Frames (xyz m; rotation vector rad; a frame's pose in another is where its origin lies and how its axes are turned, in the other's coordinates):
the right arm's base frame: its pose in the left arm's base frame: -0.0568 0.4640 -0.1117 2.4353 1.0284 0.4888
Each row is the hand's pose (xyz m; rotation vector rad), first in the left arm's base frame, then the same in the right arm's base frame.
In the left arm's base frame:
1: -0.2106 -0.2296 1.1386 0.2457 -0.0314 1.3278
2: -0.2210 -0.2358 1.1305 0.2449 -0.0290 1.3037
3: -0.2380 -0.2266 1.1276 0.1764 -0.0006 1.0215
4: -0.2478 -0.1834 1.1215 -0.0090 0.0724 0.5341
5: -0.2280 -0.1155 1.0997 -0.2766 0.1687 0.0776
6: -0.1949 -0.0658 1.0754 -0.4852 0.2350 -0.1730
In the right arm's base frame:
1: -0.4314 1.0030 -0.9359 -2.2864 0.5828 0.1406
2: -0.4440 0.9965 -0.9325 -2.2933 0.5549 0.1293
3: -0.4489 0.9794 -0.9407 -2.4017 0.2380 -0.0324
4: -0.4244 0.9437 -0.9517 -2.5400 -0.3165 -0.3895
5: -0.3644 0.9014 -0.9419 -2.6056 -0.8394 -0.8429
6: -0.3094 0.8769 -0.9189 -2.6133 -1.1229 -1.1723

